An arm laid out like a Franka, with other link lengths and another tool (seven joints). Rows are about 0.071 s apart.
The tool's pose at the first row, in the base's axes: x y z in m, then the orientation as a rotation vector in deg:
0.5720, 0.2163, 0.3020, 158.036, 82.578, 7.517
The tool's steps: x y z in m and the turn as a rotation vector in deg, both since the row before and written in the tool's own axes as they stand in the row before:
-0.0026, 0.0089, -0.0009, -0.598, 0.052, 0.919
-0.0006, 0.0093, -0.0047, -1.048, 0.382, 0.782
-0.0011, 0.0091, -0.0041, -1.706, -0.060, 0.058
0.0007, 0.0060, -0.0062, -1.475, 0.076, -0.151
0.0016, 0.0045, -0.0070, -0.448, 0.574, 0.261
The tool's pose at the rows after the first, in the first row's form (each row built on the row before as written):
0.5777, 0.2091, 0.3033, 158.270, 81.061, 8.018
0.5844, 0.2031, 0.3086, 158.133, 79.598, 9.271
0.5905, 0.1968, 0.3134, 156.784, 78.709, 10.288
0.5948, 0.1939, 0.3203, 155.501, 78.240, 11.317
0.5982, 0.1927, 0.3280, 155.483, 77.831, 12.413

